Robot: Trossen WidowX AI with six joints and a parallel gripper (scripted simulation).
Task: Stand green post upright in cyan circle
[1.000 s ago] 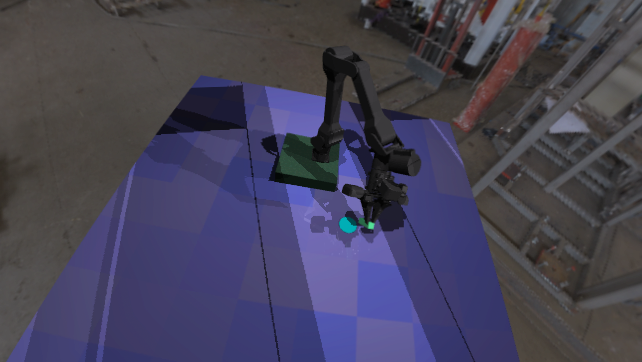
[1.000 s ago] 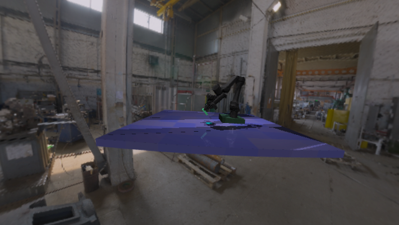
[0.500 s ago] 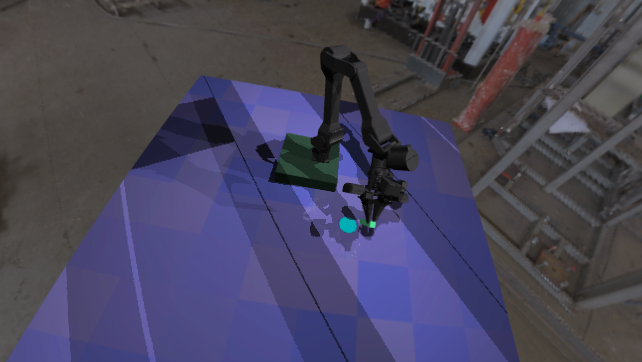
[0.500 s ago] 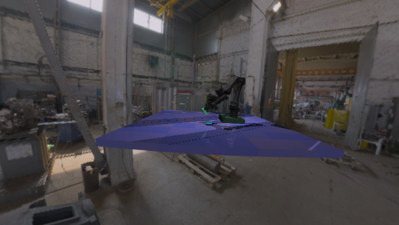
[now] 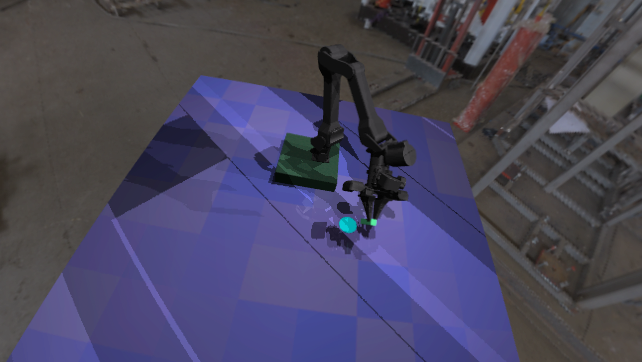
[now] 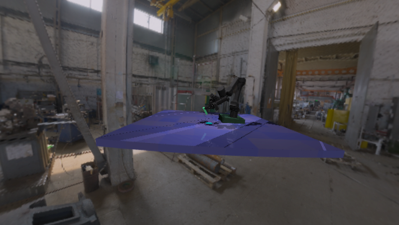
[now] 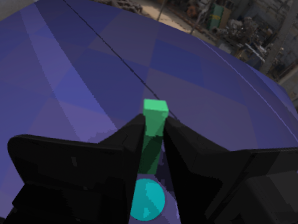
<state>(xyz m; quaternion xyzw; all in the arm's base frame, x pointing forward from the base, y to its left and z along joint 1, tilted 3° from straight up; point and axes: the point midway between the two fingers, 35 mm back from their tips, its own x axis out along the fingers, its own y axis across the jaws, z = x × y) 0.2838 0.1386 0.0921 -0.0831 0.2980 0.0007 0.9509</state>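
The cyan circle is 50 mm behind my gripper tip, 40 mm to the right of it and 130 mm below it. The rest, counted from my gripper tip: green post: 10 mm behind, 20 mm below.
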